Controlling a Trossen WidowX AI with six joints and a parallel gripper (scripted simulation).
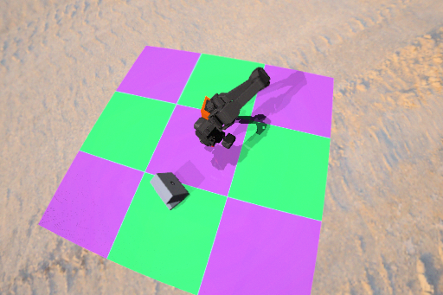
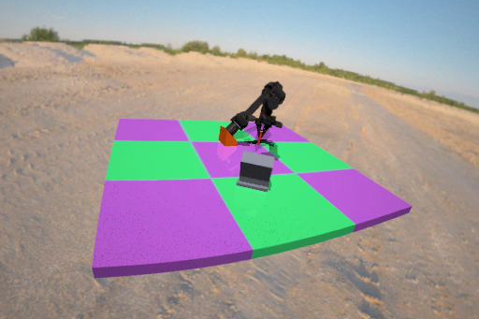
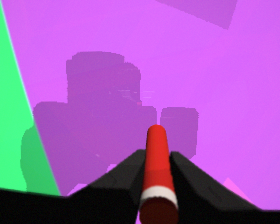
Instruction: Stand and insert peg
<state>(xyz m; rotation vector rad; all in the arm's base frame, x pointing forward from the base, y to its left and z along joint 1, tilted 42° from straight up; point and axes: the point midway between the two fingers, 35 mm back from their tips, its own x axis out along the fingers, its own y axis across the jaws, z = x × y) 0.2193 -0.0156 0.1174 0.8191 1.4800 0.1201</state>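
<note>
My gripper tip is 230 mm short of the grey sloped panel, 160 mm to the left of it and 40 mm above it. From my gripper tip the other things lie so: peg 20 mm above.
</note>
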